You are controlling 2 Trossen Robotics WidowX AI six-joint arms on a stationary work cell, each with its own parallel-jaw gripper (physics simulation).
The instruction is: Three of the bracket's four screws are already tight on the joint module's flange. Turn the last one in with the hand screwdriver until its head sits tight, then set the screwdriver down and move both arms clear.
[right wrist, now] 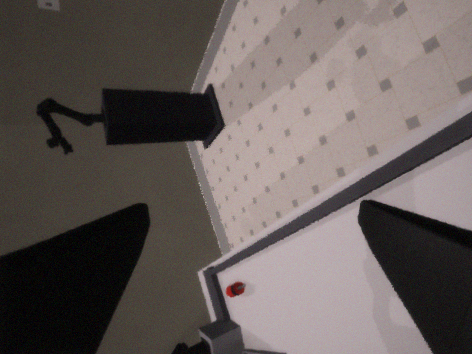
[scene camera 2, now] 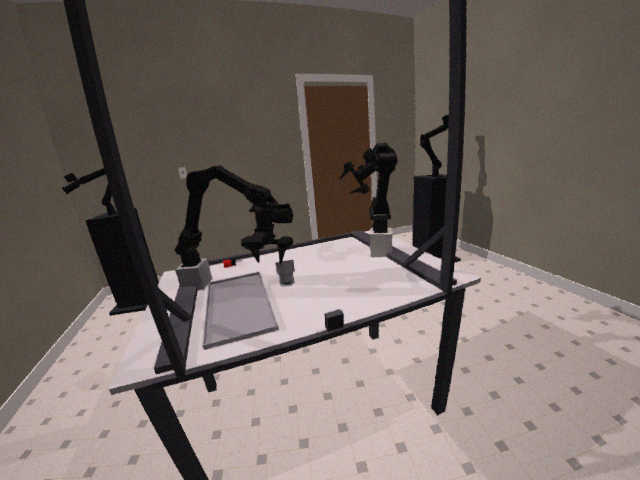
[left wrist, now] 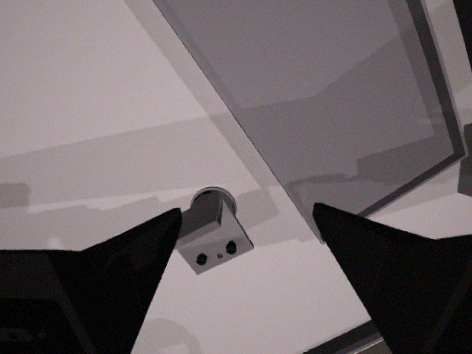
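Seen in the pictures: left gripper, fingertip midpoint: point(scene camera 2: 269, 263) point(left wrist: 247, 211); right gripper, fingertip midpoint: point(right wrist: 253, 212) point(scene camera 2: 344, 186); left arm's base, origin of the base link: point(right wrist: 207, 350) point(scene camera 2: 191, 263); right arm's base, origin of the base link: point(scene camera 2: 380, 230).
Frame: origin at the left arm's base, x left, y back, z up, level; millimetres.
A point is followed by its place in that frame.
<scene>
The grey joint module point(scene camera 2: 286, 279) {x -65, y -404, z -72 mm} stands on the table with the grey bracket point(scene camera 2: 284, 266) {x -72, y -405, z -13 mm} point(left wrist: 216, 260) {x -8, y -401, z -35 mm} on it. In the left wrist view two dark screw heads point(left wrist: 201, 259) {x -20, y -413, z -29 mm} point(left wrist: 231, 247) {x -28, y -378, z -24 mm} show on the bracket, with a small dark mark between them; the left-hand finger partly overlaps the bracket's edge. My left gripper point(scene camera 2: 269, 259) {x -78, y -352, z 9 mm} point(left wrist: 247, 211) {x -78, y -352, z 9 mm} is open and empty, close to the bracket's top; contact cannot be told. The screwdriver with a red handle point(scene camera 2: 227, 262) {x 162, y -89, z -73 mm} point(right wrist: 235, 289) {x 188, y -118, z -72 mm} lies on the table near the left arm's base. My right gripper point(scene camera 2: 346, 184) {x 437, y -698, z 202 mm} point(right wrist: 253, 212) {x 437, y -698, z 202 mm} is open and empty, raised high.
A flat grey tray point(scene camera 2: 237, 310) {x -223, y -247, z -97 mm} point(left wrist: 300, 65) {x -173, y -254, z -97 mm} lies on the table in front of the left arm's base. A small black box point(scene camera 2: 333, 319) {x -366, y -573, z -56 mm} is at the near table edge. Dark frame posts point(scene camera 2: 455, 144) {x -213, y -969, z 387 mm} point(scene camera 2: 105, 134) {x -504, y -183, z 470 mm} rise at the table's sides.
</scene>
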